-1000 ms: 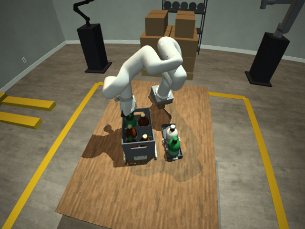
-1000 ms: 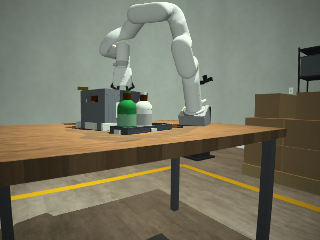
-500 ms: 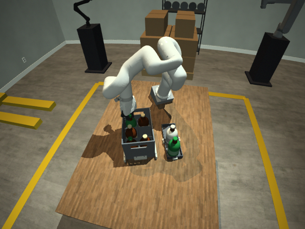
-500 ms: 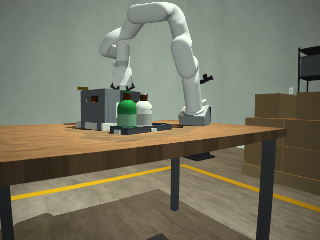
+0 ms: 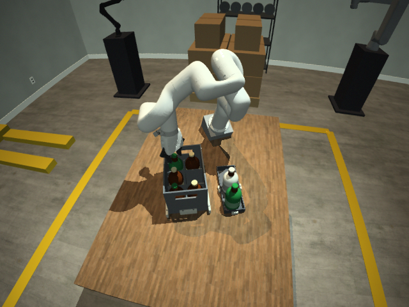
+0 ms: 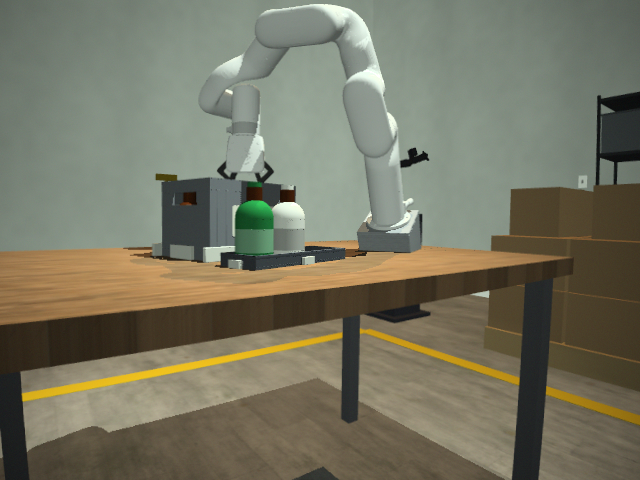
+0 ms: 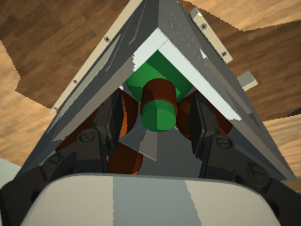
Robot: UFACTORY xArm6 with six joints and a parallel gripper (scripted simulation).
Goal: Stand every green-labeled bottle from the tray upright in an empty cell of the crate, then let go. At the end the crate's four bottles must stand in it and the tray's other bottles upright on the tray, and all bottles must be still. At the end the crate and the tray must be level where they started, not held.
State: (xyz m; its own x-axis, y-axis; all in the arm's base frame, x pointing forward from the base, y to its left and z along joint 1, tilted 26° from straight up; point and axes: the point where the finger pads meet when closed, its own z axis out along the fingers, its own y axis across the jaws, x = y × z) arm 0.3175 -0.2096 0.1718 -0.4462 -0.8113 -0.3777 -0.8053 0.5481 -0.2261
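Right now my hand is 7 cm short of the grey crate, 7 cm to the right of it and 8 cm above it. Also, from my hand: tray (3 cm ahead, 28 cm to the left, 15 cm below); then white-labeled bottle (4 cm ahead, 28 cm to the left, 8 cm below).
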